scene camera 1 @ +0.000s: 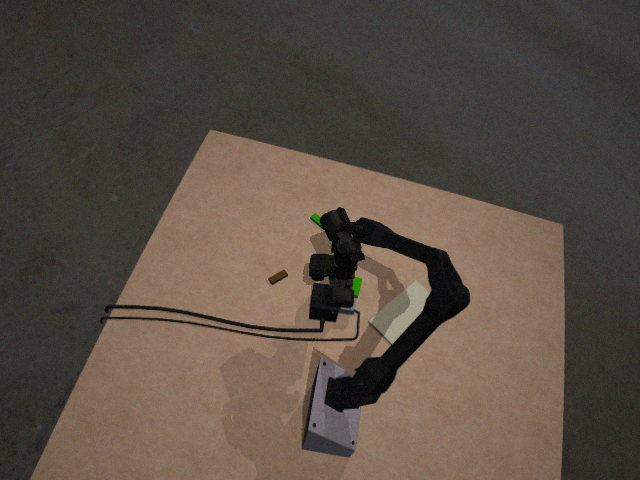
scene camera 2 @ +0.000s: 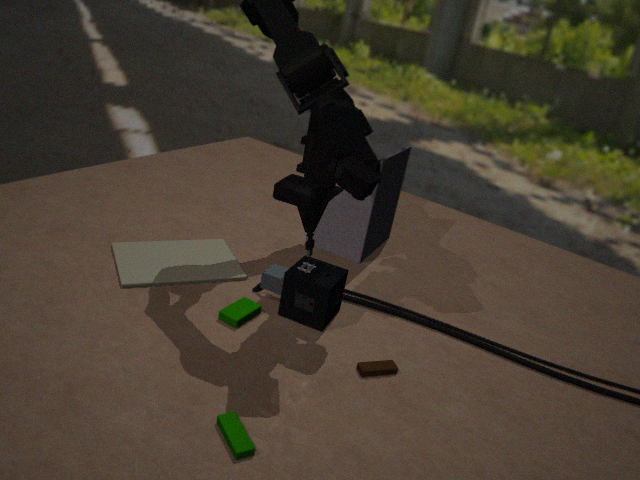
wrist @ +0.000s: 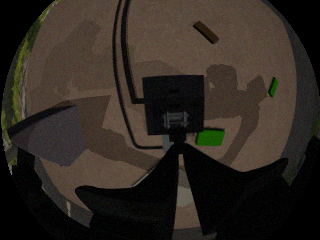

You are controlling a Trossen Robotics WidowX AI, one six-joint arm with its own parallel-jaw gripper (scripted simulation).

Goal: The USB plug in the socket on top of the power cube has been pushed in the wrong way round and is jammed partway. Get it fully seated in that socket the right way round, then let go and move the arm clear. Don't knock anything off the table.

Note:
The gripper (scene camera 2: 309, 232) holds a dark USB plug. Also in view: a pale flat pad (scene camera 2: 177, 262) and a black power cube (scene camera 1: 319, 309).
The pale flat pad also shows in scene camera 1 (scene camera 1: 390, 322). The gripper also shows in scene camera 1 (scene camera 1: 338, 288) and in the wrist view (wrist: 179, 148).

